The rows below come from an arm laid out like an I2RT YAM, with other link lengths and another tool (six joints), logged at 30 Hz.
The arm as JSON. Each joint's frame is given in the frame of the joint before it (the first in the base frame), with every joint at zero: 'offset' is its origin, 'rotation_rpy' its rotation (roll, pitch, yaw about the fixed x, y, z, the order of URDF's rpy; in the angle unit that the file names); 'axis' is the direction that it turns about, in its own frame. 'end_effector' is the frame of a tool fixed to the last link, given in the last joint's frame.
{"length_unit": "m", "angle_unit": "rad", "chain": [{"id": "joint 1", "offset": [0.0, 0.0, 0.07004], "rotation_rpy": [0.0, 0.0, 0.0], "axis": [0.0, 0.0, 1.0]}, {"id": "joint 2", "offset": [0.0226, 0.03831, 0.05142], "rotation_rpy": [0.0, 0.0, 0.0], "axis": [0.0, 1.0, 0.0]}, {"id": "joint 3", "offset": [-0.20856, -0.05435, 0.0], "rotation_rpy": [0.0, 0.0, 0.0], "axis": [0.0, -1.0, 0.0]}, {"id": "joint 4", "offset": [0.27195, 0.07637, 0.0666], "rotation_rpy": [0.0, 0.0, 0.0], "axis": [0.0, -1.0, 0.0]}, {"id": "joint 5", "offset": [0.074, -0.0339, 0.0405], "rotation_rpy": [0.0, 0.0, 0.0], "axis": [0.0, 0.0, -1.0]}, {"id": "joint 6", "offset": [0.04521, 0.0, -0.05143], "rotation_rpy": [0.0, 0.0, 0.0], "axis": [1.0, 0.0, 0.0]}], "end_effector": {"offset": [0.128, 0.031, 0.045], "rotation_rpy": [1.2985, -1.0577, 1.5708]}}
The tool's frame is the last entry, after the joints.
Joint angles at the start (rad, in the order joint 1, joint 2, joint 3, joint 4, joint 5, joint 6): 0.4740, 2.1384, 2.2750, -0.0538, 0.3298, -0.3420
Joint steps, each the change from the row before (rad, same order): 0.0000, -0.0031, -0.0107, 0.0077, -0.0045, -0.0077; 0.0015, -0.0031, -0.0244, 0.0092, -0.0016, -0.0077; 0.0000, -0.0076, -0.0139, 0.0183, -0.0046, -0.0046; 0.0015, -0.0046, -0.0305, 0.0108, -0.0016, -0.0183; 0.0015, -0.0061, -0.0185, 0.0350, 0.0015, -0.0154; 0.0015, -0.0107, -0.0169, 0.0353, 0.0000, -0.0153; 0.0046, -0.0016, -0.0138, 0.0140, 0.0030, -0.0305; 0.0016, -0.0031, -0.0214, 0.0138, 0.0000, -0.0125; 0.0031, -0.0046, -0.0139, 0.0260, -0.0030, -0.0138; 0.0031, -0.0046, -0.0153, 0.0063, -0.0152, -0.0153
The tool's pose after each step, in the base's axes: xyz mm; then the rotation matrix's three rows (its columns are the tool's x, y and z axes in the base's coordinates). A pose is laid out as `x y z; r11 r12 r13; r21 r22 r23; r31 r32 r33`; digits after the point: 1 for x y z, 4 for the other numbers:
567.9 306.3 440.2; -0.1612 -0.2257 0.9608; 0.7263 -0.6862 -0.0393; 0.6682 0.6915 0.2745
569.1 308.6 431.6; -0.1567 -0.2173 0.9634; 0.7347 -0.6776 -0.0333; 0.6600 0.7026 0.2658
567.7 308.9 433.6; -0.1674 -0.2225 0.9604; 0.7336 -0.6790 -0.0294; 0.6586 0.6997 0.2769
569.0 311.6 422.7; -0.1619 -0.2138 0.9634; 0.7496 -0.6616 -0.0209; 0.6418 0.7187 0.2674
567.8 312.2 425.0; -0.1754 -0.2307 0.9571; 0.7528 -0.6580 -0.0207; 0.6345 0.7168 0.2891
564.9 312.3 431.1; -0.1932 -0.2509 0.9485; 0.7538 -0.6568 -0.0202; 0.6281 0.7111 0.3160
564.2 315.6 427.0; -0.1956 -0.2566 0.9465; 0.7719 -0.6356 -0.0128; 0.6049 0.7281 0.3224
564.6 317.4 420.7; -0.1946 -0.2550 0.9472; 0.7805 -0.6252 -0.0080; 0.5942 0.7377 0.3207
562.6 319.6 422.2; -0.2082 -0.2649 0.9415; 0.7831 -0.6219 -0.0018; 0.5860 0.7370 0.3369
560.5 324.3 418.0; -0.2208 -0.2547 0.9415; 0.7905 -0.6122 0.0198; 0.5713 0.7486 0.3365

